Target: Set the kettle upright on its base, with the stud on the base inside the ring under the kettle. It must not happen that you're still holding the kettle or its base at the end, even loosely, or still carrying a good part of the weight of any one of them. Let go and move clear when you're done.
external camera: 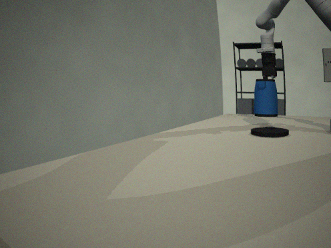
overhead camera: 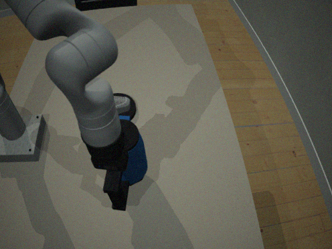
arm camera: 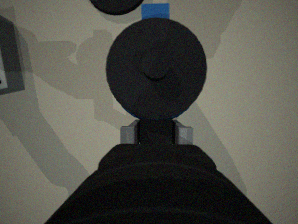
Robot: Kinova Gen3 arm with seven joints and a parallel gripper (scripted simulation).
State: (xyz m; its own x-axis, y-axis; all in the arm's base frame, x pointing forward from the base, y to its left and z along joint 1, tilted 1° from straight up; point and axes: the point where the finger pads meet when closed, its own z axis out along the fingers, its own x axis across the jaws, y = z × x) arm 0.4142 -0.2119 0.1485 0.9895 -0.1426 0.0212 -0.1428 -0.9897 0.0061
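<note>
Right now the blue kettle is 30 mm to the left of my hand and 50 mm below it. Also, from my hand: base: 40 mm behind, 320 mm to the left, 180 mm below.
</note>
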